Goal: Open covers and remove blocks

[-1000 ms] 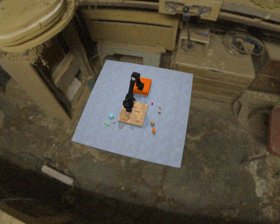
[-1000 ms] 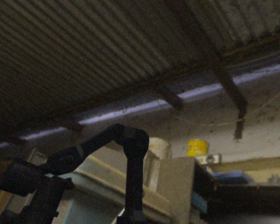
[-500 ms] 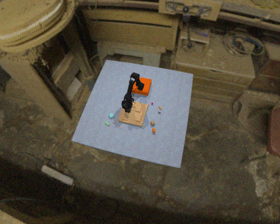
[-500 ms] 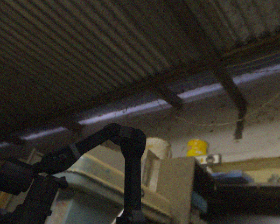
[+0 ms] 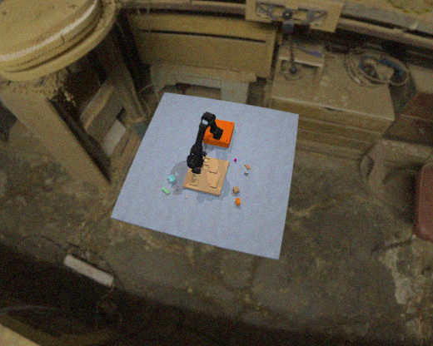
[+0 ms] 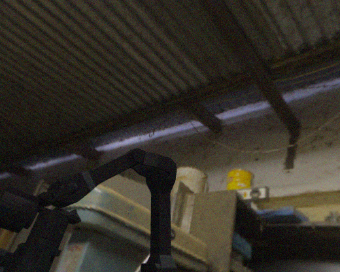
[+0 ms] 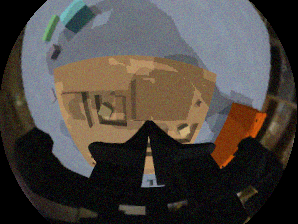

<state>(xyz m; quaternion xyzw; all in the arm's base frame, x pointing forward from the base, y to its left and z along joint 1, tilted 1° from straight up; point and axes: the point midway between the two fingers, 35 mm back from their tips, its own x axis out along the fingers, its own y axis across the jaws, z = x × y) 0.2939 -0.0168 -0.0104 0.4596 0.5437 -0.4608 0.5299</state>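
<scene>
The tan puzzle board lies 3 cm ahead of my gripper tip, 6 cm to the left of it and 1 cm below it. From my gripper tip the other things lie so: magenta piece: 18 cm behind, 23 cm to the left, 2 cm below; then green block: 28 cm ahead, 16 cm to the right, 2 cm below; then cyan block: 17 cm ahead, 16 cm to the right, 2 cm below.
</scene>
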